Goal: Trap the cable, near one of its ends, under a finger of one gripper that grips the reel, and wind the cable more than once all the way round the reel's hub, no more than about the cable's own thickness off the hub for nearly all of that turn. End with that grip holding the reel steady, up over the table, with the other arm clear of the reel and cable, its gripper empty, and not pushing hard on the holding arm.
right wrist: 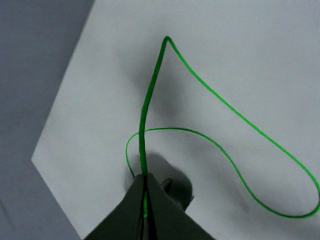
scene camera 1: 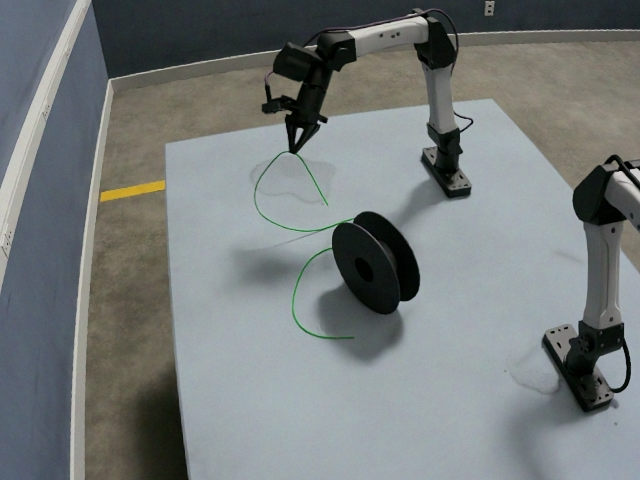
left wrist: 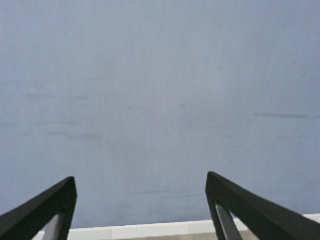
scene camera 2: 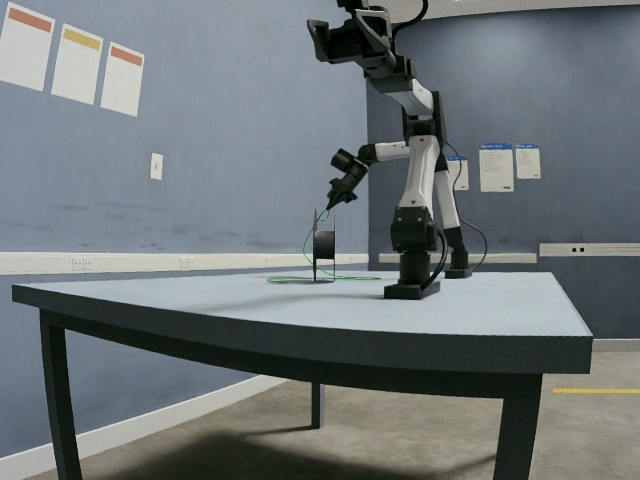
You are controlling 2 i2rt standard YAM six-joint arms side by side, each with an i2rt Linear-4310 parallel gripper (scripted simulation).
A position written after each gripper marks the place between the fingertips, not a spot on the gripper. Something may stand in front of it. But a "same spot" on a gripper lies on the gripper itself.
left gripper: left wrist; scene camera 2; not seen in the right wrist view (out of frame); not seen in scene camera 1 (out of frame)
right gripper: right wrist 145, 182; scene camera 1; scene camera 2; not seen in the left wrist view (out of frame)
same spot on left gripper: (left wrist: 223, 196) = (scene camera 2: 315, 23)
same spot on right gripper: (scene camera 2: 338, 194) = (scene camera 1: 310, 130)
